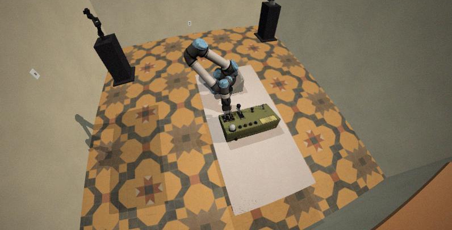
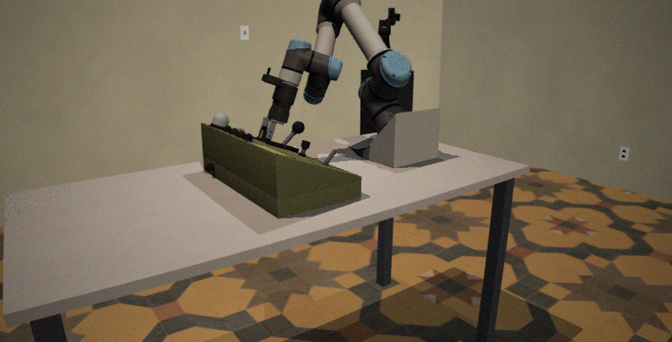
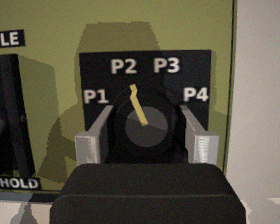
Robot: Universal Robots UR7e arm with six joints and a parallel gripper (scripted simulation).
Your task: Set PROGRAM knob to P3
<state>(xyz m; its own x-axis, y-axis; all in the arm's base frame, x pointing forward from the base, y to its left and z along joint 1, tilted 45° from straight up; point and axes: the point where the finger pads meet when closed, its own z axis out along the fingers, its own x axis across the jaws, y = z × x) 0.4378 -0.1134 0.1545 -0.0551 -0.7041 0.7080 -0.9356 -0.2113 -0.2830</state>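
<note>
Right now the ball-topped lever is 12 cm to the left of my hand and 2 cm behind it. From my hand the other things lie so: black mode knob (24 cm to the left, 1 cm ahead); then thin lever (36 cm to the left, 1 cm below, 1 cm ahead); then olive console (18 cm to the left, 4 cm ahead, 3 cm below).
</note>
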